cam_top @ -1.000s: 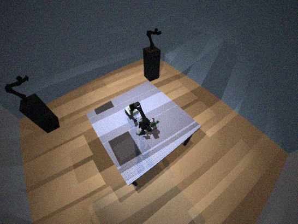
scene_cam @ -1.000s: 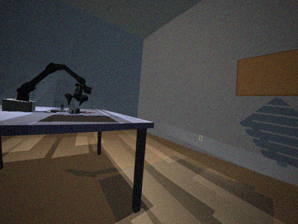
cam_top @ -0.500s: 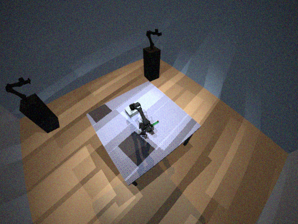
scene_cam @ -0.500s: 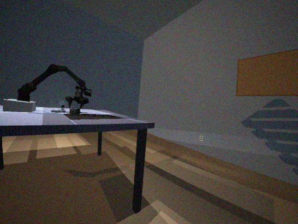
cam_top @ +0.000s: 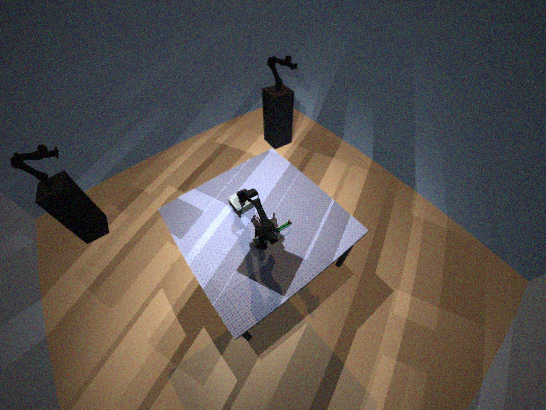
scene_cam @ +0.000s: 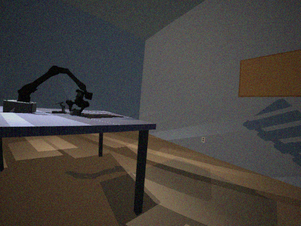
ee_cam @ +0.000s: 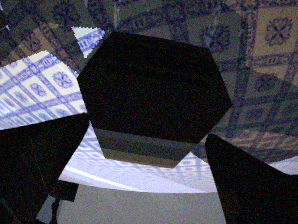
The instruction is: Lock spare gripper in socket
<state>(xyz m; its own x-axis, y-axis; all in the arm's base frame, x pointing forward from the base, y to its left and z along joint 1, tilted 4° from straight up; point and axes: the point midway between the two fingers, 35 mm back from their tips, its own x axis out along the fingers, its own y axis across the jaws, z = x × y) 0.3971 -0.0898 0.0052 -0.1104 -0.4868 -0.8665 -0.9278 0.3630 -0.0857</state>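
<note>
My gripper tip is right at the spare gripper. The rest, counted from my gripper tip: green bracket 26 cm to the left, 2 cm behind; then mount 13 cm to the left, 13 cm behind, 3 cm above.
</note>
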